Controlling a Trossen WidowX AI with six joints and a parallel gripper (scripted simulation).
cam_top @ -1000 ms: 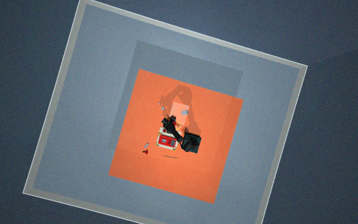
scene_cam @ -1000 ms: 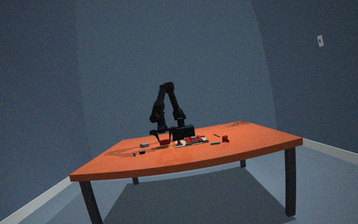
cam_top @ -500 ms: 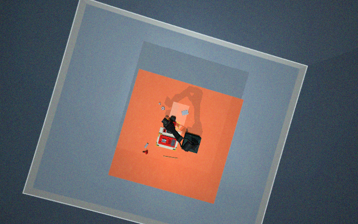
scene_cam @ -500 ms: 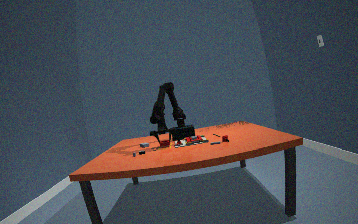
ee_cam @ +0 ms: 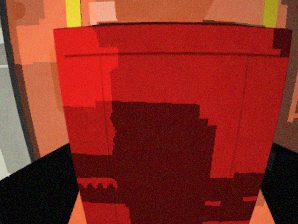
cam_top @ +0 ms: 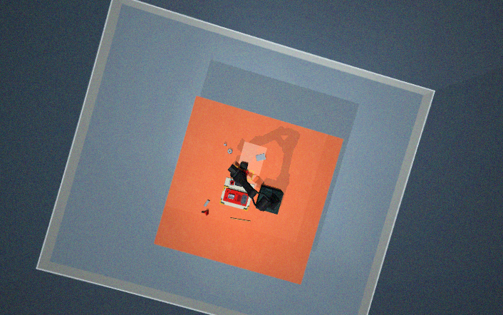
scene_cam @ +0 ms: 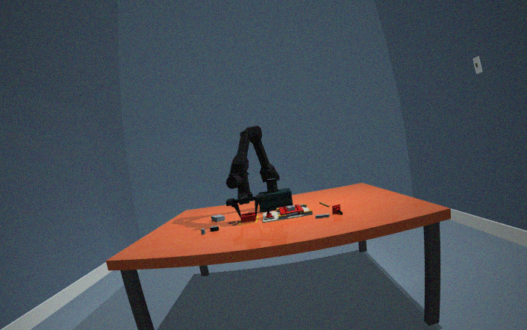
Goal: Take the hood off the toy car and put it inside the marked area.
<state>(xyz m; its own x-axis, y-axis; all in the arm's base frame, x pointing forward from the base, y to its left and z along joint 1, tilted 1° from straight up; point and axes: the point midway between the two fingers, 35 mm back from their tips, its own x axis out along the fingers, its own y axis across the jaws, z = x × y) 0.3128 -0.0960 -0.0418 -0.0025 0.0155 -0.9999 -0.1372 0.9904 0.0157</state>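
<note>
My gripper tip is now right at the hood. Round my gripper tip: thin rod 37 cm to the left, 14 cm behind, 1 cm below.
</note>
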